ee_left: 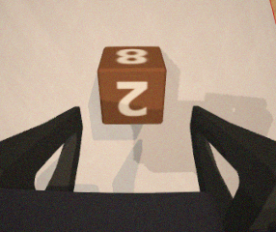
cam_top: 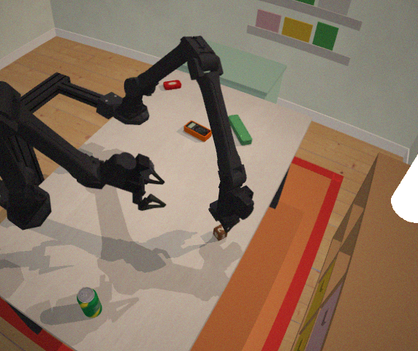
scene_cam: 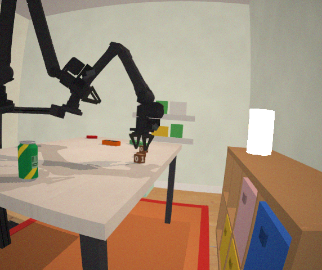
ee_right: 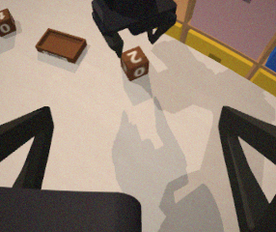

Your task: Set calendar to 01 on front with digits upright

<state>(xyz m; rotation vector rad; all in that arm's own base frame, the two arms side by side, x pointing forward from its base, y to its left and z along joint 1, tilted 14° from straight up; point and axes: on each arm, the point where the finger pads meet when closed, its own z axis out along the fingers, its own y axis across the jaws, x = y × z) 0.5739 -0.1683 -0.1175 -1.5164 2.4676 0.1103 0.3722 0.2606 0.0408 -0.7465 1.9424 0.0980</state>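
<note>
Right now my left hand is 50 mm above the brown number cube. From my left hand the other things lie so: red item (760 mm to the left, 690 mm behind, 50 mm below); brown tray (150 mm to the left, 60 mm below, 40 mm behind); orange multimeter (470 mm to the left, 360 mm behind, 50 mm below).
</note>
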